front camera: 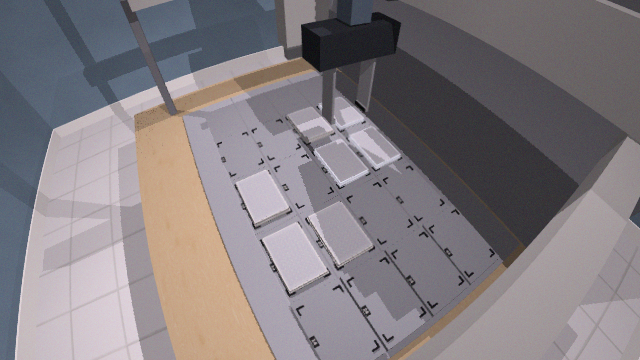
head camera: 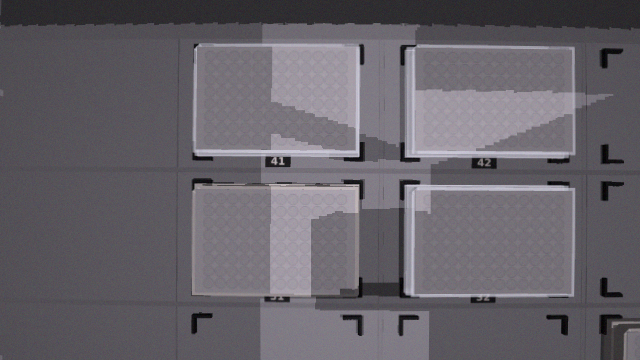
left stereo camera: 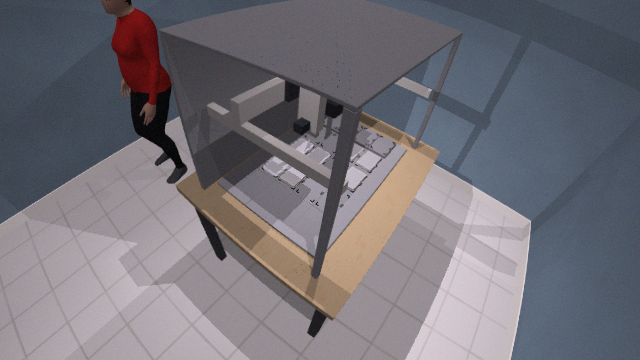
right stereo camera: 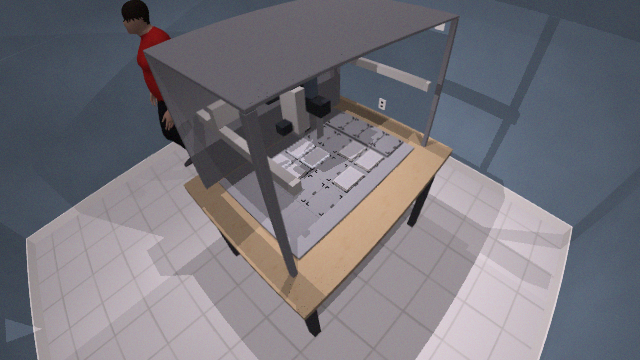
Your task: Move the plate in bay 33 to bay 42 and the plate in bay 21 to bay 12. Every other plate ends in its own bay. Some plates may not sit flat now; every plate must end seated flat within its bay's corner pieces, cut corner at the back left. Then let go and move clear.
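Frame: origin at the robot's base, x left, y back, z up, level; metres.
Seen in the pictures: gripper, fingertip midpoint: (front camera: 345,113) (left stereo camera: 319,133) (right stereo camera: 313,133); robot's base, link origin: (front camera: 218,144) (right stereo camera: 321,214).
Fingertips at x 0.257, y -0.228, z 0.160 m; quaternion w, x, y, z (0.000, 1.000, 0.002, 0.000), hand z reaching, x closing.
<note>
Offsets run from my fingertips to a thing's top centre. "spot": to the spot under its first point.
My gripper (front camera: 345,114) is open and empty, its two jaws above the bay 41 area in the front view; its jaws do not show in the head view. The bay 42 plate {dy +0.000, dx +0.107, dz -0.145 m} (front camera: 372,145) (head camera: 450,115) lies within its corner pieces. The bay 12 plate {dy +0.000, dx -0.214, dz -0.145 m} (front camera: 262,197) looks flat in the front view. Bays 33 and 21 hold no plate. Plates stand in bay 41 {spot: dy +0.198, dx +0.105, dz -0.145 m} (head camera: 230,100) and bay 32 {spot: dy -0.009, dx -0.007, dz -0.145 m} (front camera: 340,162) (head camera: 490,240). The bay 31 plate {dy +0.164, dx +0.000, dz -0.145 m} (front camera: 302,120) (head camera: 230,240) shows a dark gap or wall under its near edge; I cannot tell whether it sits flat.
Plates also stand in bay 13 {spot: dy -0.171, dx -0.214, dz -0.145 m} (front camera: 295,257) and bay 23 {spot: dy -0.168, dx -0.108, dz -0.145 m} (front camera: 340,232) (head camera: 632,345). The parked pipetting stage (left stereo camera: 310,110) (right stereo camera: 293,110) stands beside the gripper. A dark wall lies behind the deck, and a post (front camera: 155,70) rises at the table's far side.
</note>
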